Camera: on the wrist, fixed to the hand. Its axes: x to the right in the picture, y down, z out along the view.
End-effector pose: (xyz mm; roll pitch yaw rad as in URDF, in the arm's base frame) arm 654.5 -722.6 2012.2 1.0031 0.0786 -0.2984
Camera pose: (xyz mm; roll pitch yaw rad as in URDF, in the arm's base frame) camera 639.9 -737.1 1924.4 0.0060 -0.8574 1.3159
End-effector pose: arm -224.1 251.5 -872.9 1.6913 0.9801 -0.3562
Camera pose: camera -272.9 314.6 -915.0 1.5382 -0.6783 -0.3207
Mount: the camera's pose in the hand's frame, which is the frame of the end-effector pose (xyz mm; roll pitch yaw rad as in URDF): -2.8 -84.2 -32.2 0.0004 0.1477 1.6596
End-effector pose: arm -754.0 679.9 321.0 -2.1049 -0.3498 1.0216
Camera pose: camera -784.2 659.6 403.5 -2.7163 0.8577 -0.2664
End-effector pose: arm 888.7 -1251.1 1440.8 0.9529 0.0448 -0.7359
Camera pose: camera 868.6 -1263.3 1353.7 -0.0395 -0.8052 0.9151
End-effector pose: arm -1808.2 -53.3 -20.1 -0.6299 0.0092 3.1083
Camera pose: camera -1802.7 33.6 3.5 0.0863 0.7732 -1.4722
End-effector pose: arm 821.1 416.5 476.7 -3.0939 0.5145 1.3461
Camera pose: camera 744.0 449.9 509.6 2.6206 -0.1306 -0.2521
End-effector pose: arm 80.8 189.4 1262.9 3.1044 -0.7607 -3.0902
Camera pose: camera 107.2 105.3 1282.0 -2.3784 -0.0726 1.4303
